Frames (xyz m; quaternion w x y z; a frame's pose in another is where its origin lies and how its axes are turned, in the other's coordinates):
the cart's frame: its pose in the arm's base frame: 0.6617 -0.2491 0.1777 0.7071 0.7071 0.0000 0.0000
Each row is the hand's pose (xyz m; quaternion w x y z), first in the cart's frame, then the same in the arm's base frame.
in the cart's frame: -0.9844 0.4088 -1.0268 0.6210 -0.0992 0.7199 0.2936
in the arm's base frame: -0.3227 0.7777 0.5865 0.5093 0.3690 0.3014 0.7167
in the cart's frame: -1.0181 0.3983 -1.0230 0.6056 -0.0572 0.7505 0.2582
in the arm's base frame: -0.3564 0.7739 0.5760 0.4687 0.3878 0.3481 0.7133
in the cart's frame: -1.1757 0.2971 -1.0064 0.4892 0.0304 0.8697 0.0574
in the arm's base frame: -0.5140 0.7573 0.4748 0.3244 0.3674 0.5744 0.6556
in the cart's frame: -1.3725 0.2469 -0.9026 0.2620 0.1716 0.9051 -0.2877
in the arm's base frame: -0.7108 0.6535 0.4246 0.0639 0.3066 0.8434 0.4366
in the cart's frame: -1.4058 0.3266 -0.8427 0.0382 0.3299 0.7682 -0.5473
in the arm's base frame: -0.7441 0.5936 0.5043 0.2063 -0.2603 -0.9302 -0.1562
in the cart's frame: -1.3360 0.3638 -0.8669 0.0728 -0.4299 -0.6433 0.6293
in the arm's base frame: -0.6743 0.6178 0.5415 0.3555 -0.2525 -0.8999 -0.0099
